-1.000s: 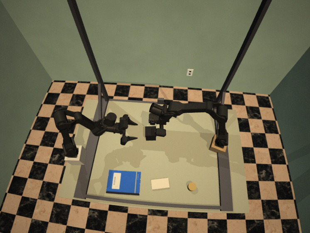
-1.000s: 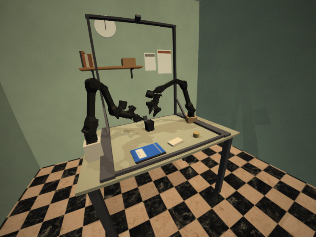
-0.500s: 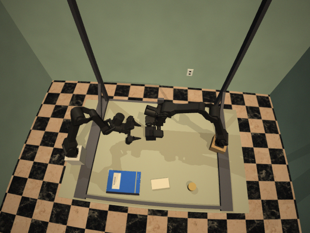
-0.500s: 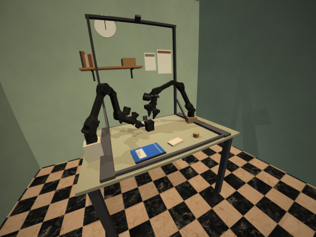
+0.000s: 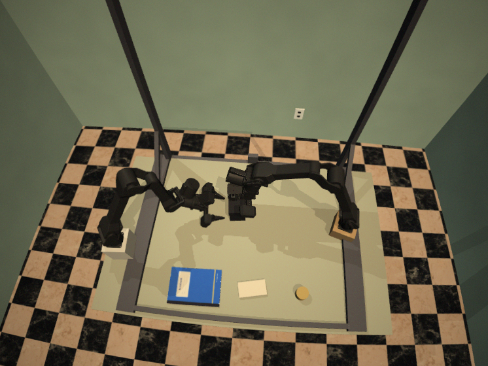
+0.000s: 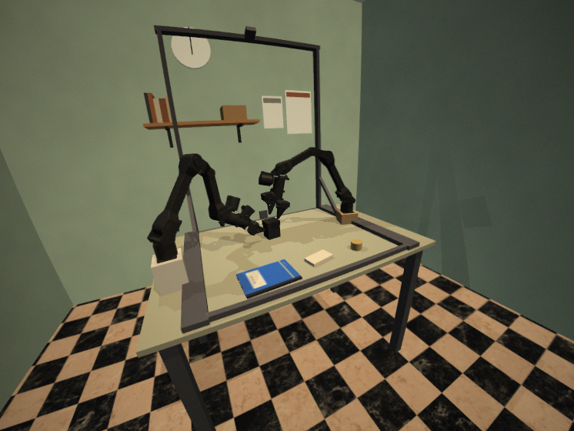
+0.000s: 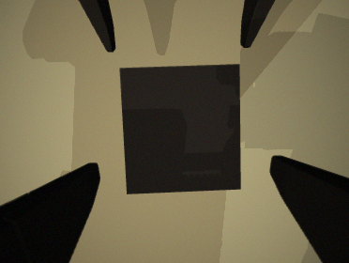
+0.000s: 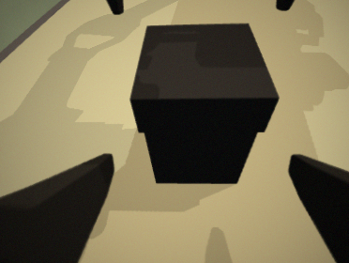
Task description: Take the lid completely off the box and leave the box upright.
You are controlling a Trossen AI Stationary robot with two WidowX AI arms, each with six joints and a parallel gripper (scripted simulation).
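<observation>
The black lid is 10 mm ahead of my right hand and 80 mm to the left of it. From my right hand the other things lie so: blue book (310 mm ahead, 120 mm to the right, 80 mm below); then cream card (340 mm ahead, 110 mm to the left, 70 mm below); then black box (10 mm ahead, 80 mm to the left, 40 mm below).
Now: the black lid 6 cm below my left hand and 3 cm to the right of it. Also, from my left hand: blue book: 30 cm ahead, 23 cm to the right, 14 cm below; then cream card: 33 cm ahead, 13 cm below; then black box: 10 cm below, 3 cm to the right.
</observation>
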